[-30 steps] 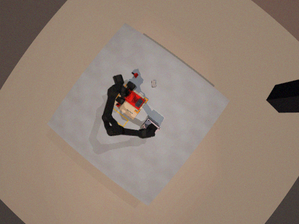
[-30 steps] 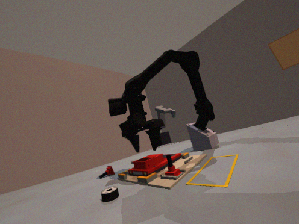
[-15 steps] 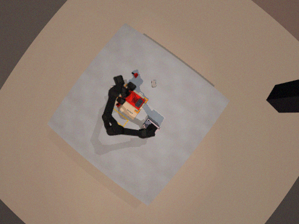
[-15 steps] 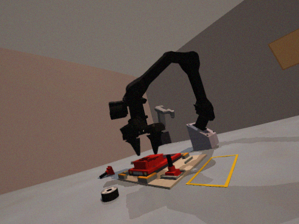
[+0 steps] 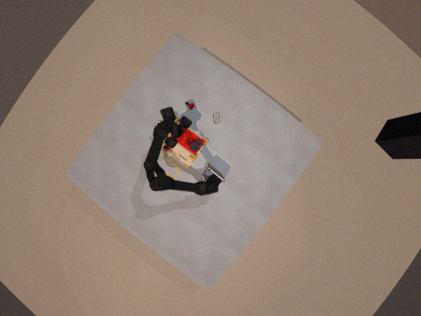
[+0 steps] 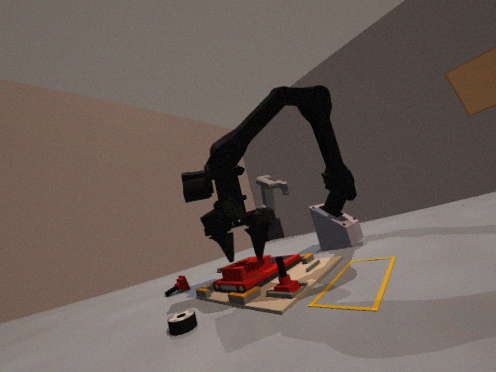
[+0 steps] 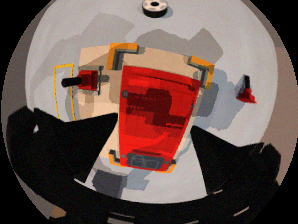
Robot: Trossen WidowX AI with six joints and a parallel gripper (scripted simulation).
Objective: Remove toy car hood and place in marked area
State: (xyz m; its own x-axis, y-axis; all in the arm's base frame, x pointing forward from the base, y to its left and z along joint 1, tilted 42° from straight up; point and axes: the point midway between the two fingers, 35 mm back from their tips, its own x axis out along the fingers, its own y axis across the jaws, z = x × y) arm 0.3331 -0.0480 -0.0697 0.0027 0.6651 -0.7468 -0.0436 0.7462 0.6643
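Right now the red hood is 10 mm below my gripper tip. Also, from my gripper tip: black wheel: 170 mm ahead, 40 mm to the left, 40 mm below.
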